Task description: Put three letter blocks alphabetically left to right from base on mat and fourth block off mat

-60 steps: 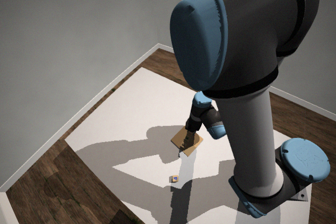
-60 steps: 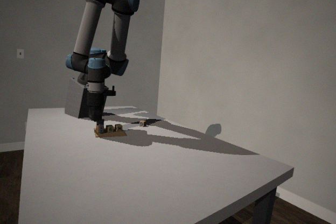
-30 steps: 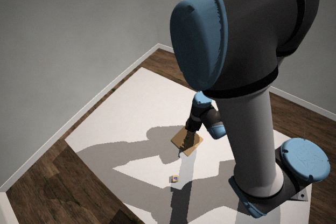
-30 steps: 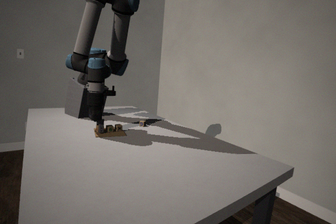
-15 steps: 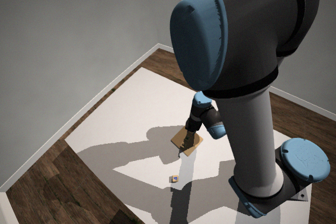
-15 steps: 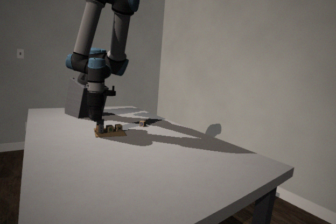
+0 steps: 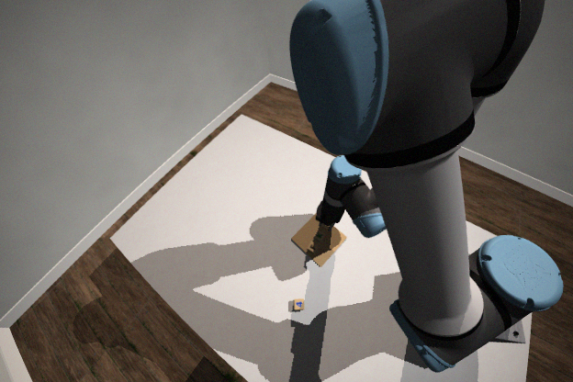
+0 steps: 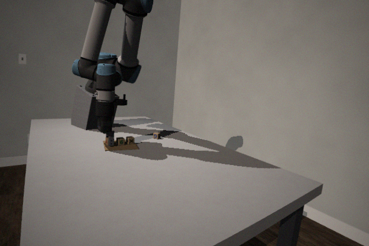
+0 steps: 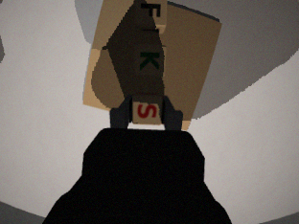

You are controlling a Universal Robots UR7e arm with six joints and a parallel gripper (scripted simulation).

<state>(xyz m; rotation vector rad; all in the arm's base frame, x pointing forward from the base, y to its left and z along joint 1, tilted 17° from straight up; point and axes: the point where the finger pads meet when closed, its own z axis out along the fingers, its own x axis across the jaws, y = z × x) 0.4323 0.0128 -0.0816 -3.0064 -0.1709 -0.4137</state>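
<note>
The block is right at my hand. The rest, counted from my hand: tan mat 5 cm to the left, 2 cm below, 1 cm behind.
</note>
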